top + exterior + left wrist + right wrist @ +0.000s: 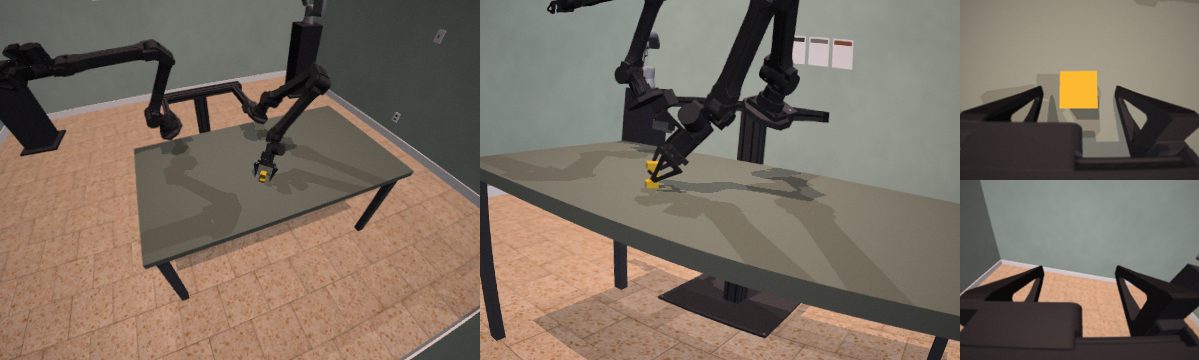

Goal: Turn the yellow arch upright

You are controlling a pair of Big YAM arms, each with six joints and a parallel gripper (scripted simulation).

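The yellow arch lies right at my left hand.
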